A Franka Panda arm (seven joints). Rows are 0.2 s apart.
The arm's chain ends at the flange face. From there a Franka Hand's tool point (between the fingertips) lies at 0.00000 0.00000 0.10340 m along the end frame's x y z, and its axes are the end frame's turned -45 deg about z.
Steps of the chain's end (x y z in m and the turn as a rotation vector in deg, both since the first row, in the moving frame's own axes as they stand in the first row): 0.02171 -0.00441 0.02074 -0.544 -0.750 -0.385; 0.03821 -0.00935 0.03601 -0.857 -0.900 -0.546; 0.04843 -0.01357 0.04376 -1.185 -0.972 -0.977; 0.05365 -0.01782 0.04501 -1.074 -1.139 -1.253
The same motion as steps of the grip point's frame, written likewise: 0.01682 0.01198 0.02073 0.146 -0.915 -0.385; 0.03139 0.02036 0.03599 0.030 -1.242 -0.546; 0.04109 0.02494 0.04372 -0.151 -1.525 -0.977; 0.04771 0.02528 0.04497 0.046 -1.565 -1.253
